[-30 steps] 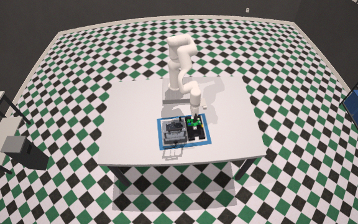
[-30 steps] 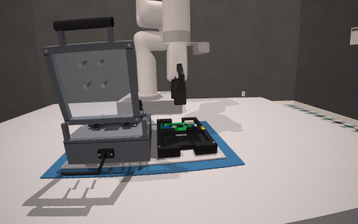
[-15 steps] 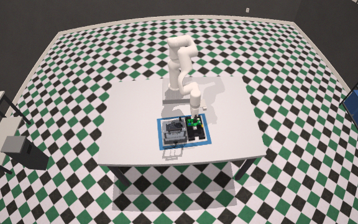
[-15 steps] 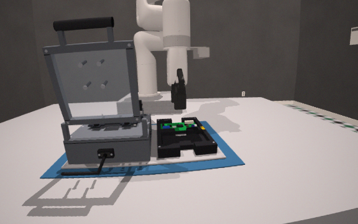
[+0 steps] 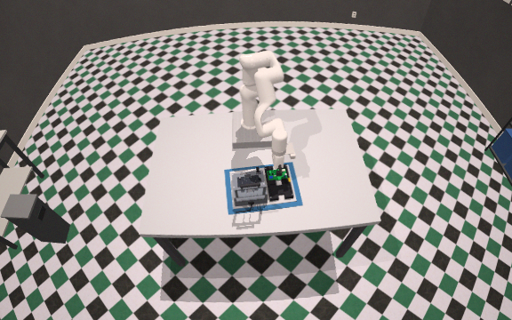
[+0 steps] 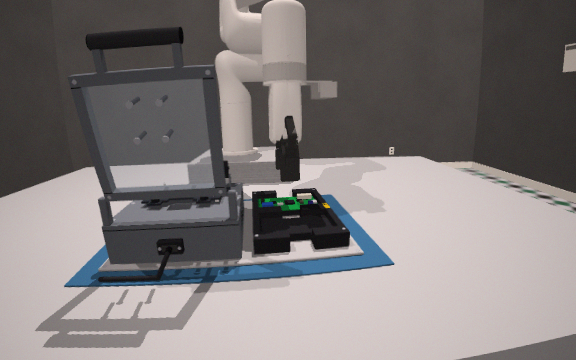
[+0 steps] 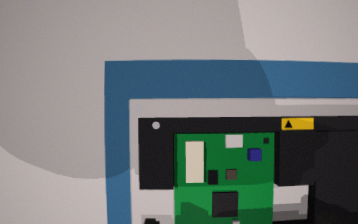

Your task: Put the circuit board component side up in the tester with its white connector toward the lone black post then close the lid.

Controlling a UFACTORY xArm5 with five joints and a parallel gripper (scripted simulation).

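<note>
Now: hand 60 mm above the green circuit board. The rest, counted from my hand: black block: 10 mm ahead, 110 mm to the right, 10 mm above; clear lid: 200 mm ahead, 150 mm to the right, 100 mm above; grey tester: 110 mm ahead, 120 mm to the right, 30 mm above.
</note>
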